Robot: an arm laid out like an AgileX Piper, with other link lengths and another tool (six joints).
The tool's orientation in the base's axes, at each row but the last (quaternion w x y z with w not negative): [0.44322, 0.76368, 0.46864, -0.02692]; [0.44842, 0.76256, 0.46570, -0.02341]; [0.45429, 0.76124, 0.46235, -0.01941]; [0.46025, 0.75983, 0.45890, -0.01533]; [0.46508, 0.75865, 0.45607, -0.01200]
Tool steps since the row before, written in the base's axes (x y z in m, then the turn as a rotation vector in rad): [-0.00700, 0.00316, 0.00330, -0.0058, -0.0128, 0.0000]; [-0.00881, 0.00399, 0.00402, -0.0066, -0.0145, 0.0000]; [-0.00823, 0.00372, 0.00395, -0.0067, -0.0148, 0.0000]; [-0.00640, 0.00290, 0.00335, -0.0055, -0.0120, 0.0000]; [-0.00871, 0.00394, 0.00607, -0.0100, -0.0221, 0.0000]
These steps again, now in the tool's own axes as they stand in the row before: [-0.00324, -0.00356, -0.00684, -0.0121, -0.0021, 0.0068]; [-0.00405, -0.00444, -0.00858, -0.0137, -0.0024, 0.0077]; [-0.00393, -0.00387, -0.00817, -0.0140, -0.0025, 0.0079]; [-0.00321, -0.00271, -0.00655, -0.0114, -0.0021, 0.0064]; [-0.00509, -0.00250, -0.00980, -0.0209, -0.0037, 0.0118]
